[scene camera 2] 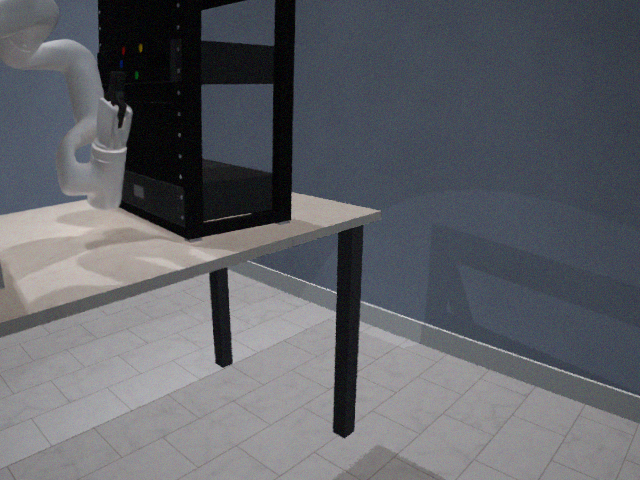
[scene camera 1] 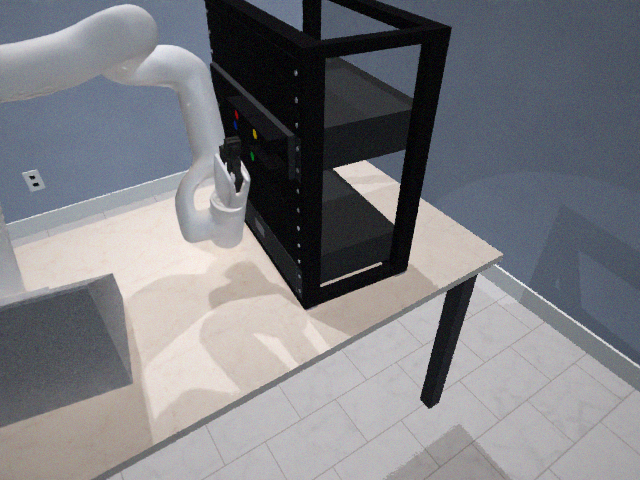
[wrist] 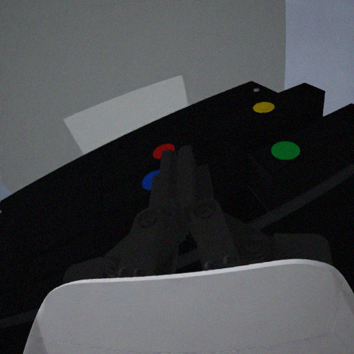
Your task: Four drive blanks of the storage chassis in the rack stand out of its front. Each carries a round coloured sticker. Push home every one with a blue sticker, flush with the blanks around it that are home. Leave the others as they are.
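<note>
The storage chassis [scene camera 1: 293, 155] is in the black rack. Its blanks carry a blue sticker [scene camera 1: 235, 124] [scene camera 2: 121, 64] [wrist: 150, 180], a red sticker [scene camera 1: 236, 114] [scene camera 2: 123, 50] [wrist: 162, 150], a yellow sticker [scene camera 1: 254, 133] [scene camera 2: 140, 48] [wrist: 264, 107] and a green sticker [scene camera 1: 252, 155] [scene camera 2: 136, 75] [wrist: 285, 150]. The blank outlines are mostly lost in black. My gripper [scene camera 1: 232, 139] [scene camera 2: 117, 73] [wrist: 182, 166] is shut and empty, pointing up in front of the chassis. In the wrist view its fingers partly cover the blue and red stickers. Contact with a blank cannot be told.
The rack [scene camera 1: 310, 217] [scene camera 2: 192, 155] stands on the table [scene camera 1: 279, 330] [scene camera 2: 170, 276], with a lower unit [scene camera 1: 273, 246] [scene camera 2: 155, 196] near its base. A grey angled box [scene camera 1: 62, 351] stands at the left in scene camera 1. The arm's bent wrist is close to the rack front.
</note>
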